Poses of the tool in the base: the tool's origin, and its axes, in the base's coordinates. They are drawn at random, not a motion.
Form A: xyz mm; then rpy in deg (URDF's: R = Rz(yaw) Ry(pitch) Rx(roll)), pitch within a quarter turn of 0, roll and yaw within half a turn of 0.
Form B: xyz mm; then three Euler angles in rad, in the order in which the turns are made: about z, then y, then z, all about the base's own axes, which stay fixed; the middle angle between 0 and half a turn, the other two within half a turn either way. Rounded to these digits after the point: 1 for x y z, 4 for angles.
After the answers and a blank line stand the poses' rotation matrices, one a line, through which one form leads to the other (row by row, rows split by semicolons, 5 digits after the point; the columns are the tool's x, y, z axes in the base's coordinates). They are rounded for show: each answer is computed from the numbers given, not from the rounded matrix.
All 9 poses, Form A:
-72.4 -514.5 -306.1 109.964 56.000 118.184
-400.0 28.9 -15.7 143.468 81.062 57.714
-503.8 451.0 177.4 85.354 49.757 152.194
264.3 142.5 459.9 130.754 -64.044 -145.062
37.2 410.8 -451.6 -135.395 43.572 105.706
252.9 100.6 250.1 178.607 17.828 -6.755
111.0 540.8 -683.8 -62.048 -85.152 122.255
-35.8 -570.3 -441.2 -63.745 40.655 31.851
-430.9 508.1 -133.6 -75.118 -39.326 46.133
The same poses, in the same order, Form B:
-72.4 -514.5 -306.1 0.5650 1.7629 0.1994
-400.0 28.9 -15.7 0.0933 1.6960 -1.4908
-503.8 451.0 177.4 0.7008 1.5184 1.1474
264.3 142.5 459.9 2.7883 1.8606 2.8398
37.2 410.8 -451.6 -0.6359 2.1128 -2.2575
252.9 100.6 250.1 0.0754 2.8295 3.1030
111.0 540.8 -683.8 -3.0668 1.5312 -2.0923
-35.8 -570.3 -441.2 -0.8071 1.2286 1.8158
-430.9 508.1 -133.6 -2.2739 1.3708 2.5428

-0.26411 -0.06708 0.96216; 0.49289 0.84809 0.19443; -0.82904 0.52559 -0.19093
0.08299 0.99339 0.07925; 0.13134 0.06793 -0.98901; -0.98786 0.09248 -0.12484
-0.57143 -0.71074 0.41026; 0.30136 0.28325 0.91047; -0.76331 0.64391 0.05233
-0.35880 0.18449 -0.91500; -0.25066 0.92522 0.28485; 0.89913 0.33155 -0.28572
-0.19613 0.81641 -0.54315; 0.69746 -0.27321 -0.66250; -0.68927 -0.50876 -0.51582
0.94537 -0.11020 -0.30680; -0.11198 -0.99364 0.01186; -0.30616 0.02314 -0.95170
-0.04510 -0.86614 -0.49776; 0.07147 0.49420 -0.86641; 0.99642 -0.07465 0.03961
0.64441 -0.72975 -0.22846; 0.40035 0.06742 0.91388; -0.65150 -0.68038 0.33560
0.53606 0.23928 -0.80956; 0.55769 0.61954 0.55240; 0.63373 -0.74761 0.19867

